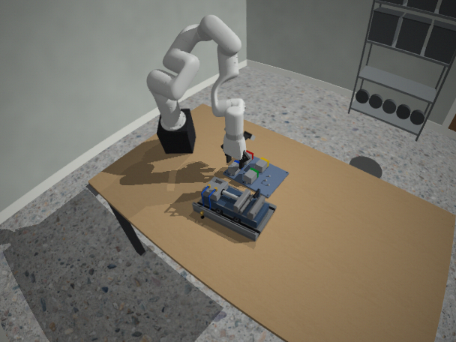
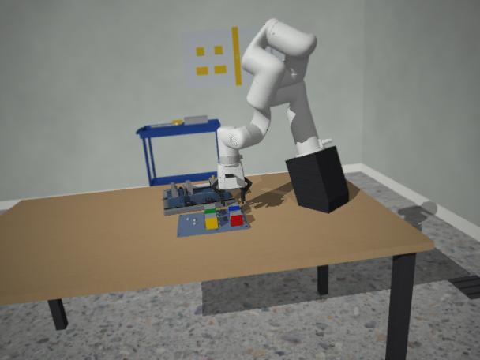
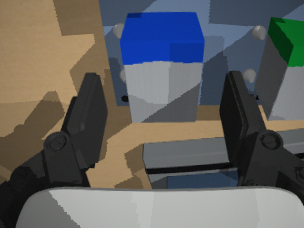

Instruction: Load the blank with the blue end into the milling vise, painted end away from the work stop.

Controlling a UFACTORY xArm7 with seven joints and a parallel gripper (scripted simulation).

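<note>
Now: hand 4 cm above the blue-ended blank. Round my hand: red-ended blank (9 cm to the left, 4 cm below, 1 cm behind); then green-ended blank (9 cm ahead, 4 cm below, 1 cm to the left); then blue infeed plate (9 cm ahead, 6 cm below, 5 cm to the left).
</note>
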